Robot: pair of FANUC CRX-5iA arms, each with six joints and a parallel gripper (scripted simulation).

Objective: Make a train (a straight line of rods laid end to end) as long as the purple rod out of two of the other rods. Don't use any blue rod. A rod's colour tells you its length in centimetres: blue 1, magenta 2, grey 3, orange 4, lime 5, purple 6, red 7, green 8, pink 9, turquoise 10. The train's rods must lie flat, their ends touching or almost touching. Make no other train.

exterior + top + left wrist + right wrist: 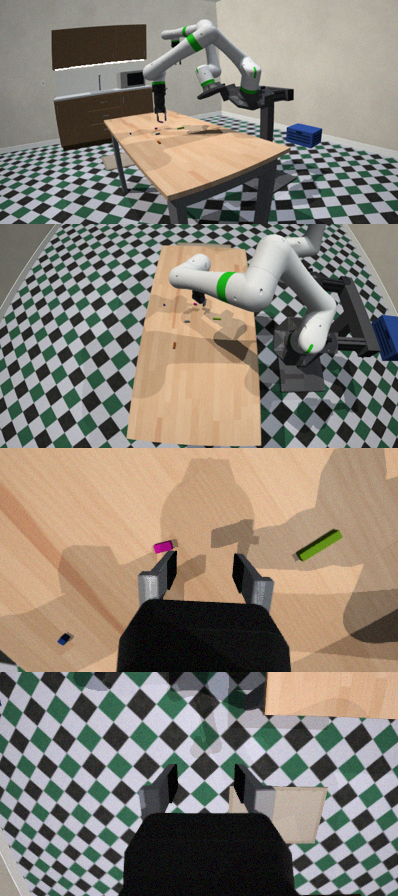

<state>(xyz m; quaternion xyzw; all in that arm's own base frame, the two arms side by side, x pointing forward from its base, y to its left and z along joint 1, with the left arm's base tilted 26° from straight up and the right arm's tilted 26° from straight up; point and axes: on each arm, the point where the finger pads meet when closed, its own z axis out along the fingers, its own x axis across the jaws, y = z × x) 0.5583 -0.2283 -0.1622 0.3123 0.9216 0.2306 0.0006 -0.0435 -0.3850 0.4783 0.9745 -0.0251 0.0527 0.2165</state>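
The grey rod lies 7 cm ahead of my left hand, 11 cm to the left of it and 7 cm below it. From my left hand the other things lie so: lime rod: 11 cm behind, 7 cm to the left, 7 cm below; purple rod: 6 cm behind, 21 cm to the right, 7 cm below; magenta rod: 4 cm ahead, 3 cm to the right, 7 cm below.
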